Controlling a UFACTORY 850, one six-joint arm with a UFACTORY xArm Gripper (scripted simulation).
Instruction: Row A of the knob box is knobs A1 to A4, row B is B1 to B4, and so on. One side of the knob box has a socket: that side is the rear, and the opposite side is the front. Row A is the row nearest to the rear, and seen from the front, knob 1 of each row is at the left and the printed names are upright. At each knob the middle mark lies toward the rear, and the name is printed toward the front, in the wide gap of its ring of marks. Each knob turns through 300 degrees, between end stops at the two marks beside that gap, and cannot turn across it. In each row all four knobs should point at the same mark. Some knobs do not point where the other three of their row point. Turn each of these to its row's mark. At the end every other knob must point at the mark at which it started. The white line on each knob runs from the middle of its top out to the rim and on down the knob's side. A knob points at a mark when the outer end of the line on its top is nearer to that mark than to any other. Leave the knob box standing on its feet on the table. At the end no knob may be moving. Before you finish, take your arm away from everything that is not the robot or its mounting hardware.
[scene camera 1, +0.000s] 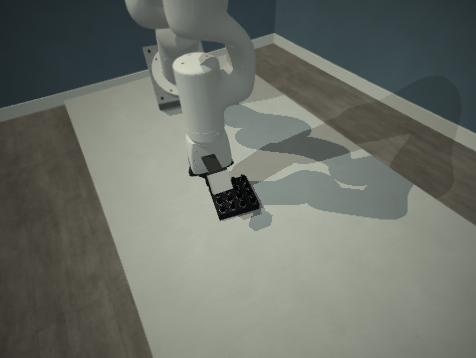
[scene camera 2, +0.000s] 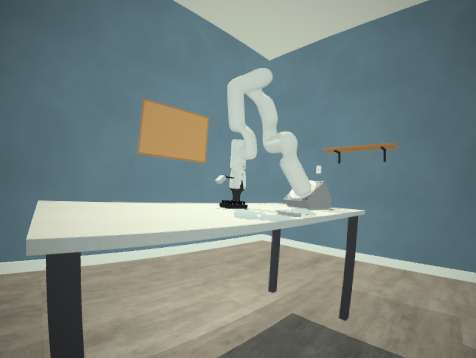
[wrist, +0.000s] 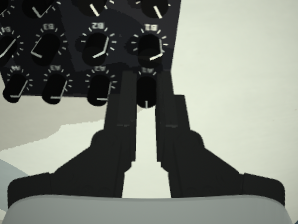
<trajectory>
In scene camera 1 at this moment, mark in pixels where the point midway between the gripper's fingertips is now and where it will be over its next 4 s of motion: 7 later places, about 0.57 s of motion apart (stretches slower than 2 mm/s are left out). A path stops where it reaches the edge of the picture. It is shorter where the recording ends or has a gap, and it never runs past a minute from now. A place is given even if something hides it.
The gripper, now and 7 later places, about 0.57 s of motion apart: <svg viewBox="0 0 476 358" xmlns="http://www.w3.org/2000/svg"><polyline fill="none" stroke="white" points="214,185 213,182 212,177 223,174 235,172 235,174 235,179 235,183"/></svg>
</trajectory>
